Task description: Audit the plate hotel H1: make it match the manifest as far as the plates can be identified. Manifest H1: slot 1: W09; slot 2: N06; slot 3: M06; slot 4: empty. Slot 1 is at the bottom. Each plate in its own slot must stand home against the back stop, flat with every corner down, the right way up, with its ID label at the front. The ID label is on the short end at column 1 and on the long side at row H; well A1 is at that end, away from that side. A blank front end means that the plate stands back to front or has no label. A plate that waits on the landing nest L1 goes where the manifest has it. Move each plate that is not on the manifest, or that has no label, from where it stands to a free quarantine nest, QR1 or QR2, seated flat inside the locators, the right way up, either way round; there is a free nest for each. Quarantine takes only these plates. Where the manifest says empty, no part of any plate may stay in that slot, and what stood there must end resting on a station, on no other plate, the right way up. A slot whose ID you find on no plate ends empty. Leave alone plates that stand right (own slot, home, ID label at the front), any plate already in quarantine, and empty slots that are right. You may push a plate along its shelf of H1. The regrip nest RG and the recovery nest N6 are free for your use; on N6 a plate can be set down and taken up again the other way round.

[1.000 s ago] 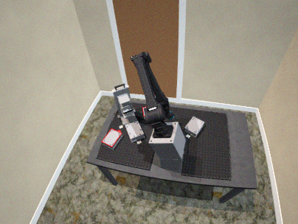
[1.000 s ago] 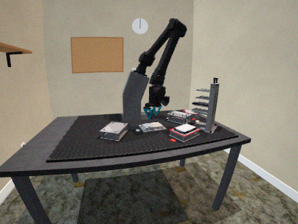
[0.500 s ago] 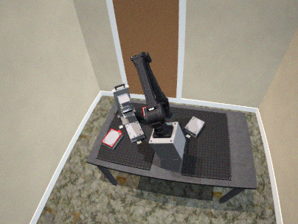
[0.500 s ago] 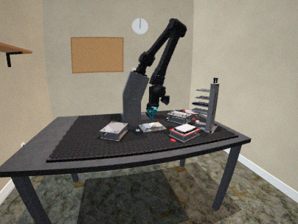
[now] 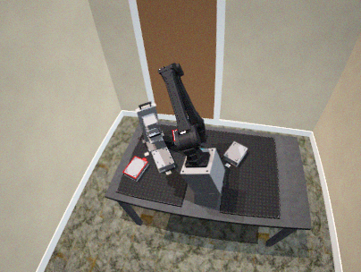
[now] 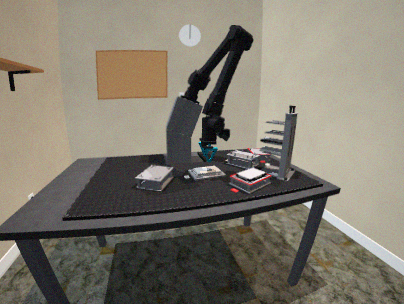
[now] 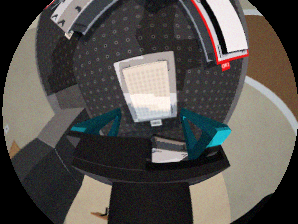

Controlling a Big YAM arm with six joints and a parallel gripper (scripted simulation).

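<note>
My gripper is now 70 mm above the white well plate.
</note>
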